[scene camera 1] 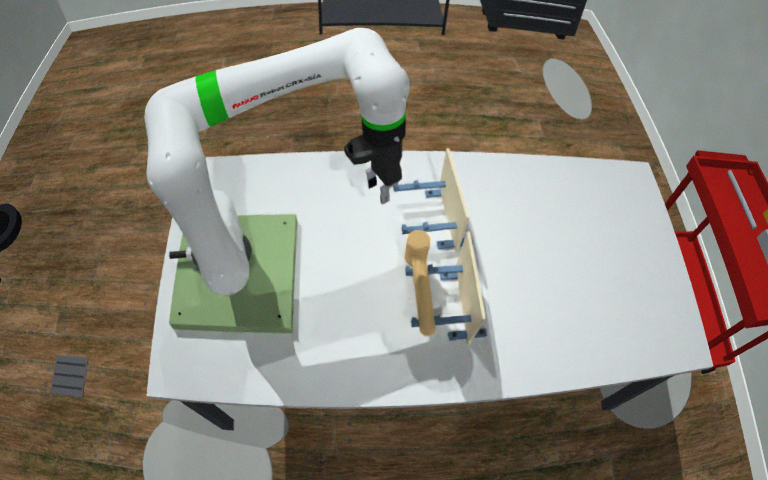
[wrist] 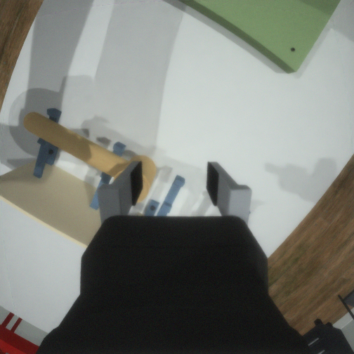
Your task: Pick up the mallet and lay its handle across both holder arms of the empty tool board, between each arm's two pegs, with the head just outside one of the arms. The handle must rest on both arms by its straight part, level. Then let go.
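The tan mallet (scene camera 1: 421, 283) (wrist: 82, 148) lies across both blue arms of the nearer tool board (scene camera 1: 471, 288) (wrist: 45, 192). Its head (scene camera 1: 417, 244) (wrist: 145, 175) is just outside that board's inner arm, on the side toward the empty board. The empty tool board (scene camera 1: 453, 189) stands beyond it, with its two blue arms (scene camera 1: 419, 185) (scene camera 1: 441, 226) bare. One of these arms (wrist: 173, 194) shows between the fingers in the wrist view. My gripper (scene camera 1: 378, 188) (wrist: 174, 174) is open and empty, above and left of the empty board's far arm in the scene view; its body hides part of that board in the wrist view.
The green base plate (scene camera 1: 269, 271) (wrist: 280, 30) carries the robot at the left of the white table (scene camera 1: 566, 254). The two upright panels stand nearly in line, end to end. A red cart (scene camera 1: 693, 271) stands beyond the table's right edge.
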